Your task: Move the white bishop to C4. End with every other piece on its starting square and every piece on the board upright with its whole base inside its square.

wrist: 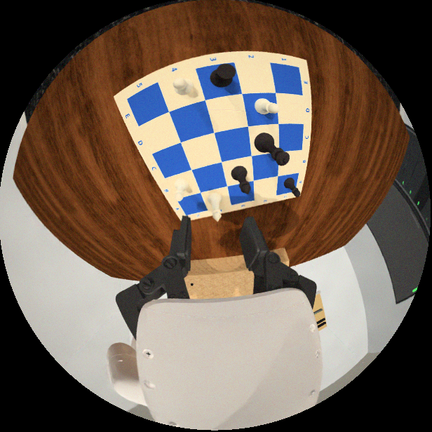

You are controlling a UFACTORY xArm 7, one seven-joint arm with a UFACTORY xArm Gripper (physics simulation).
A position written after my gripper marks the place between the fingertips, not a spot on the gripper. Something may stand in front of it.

Note:
I see my gripper (216, 226) and a chessboard (200, 136).

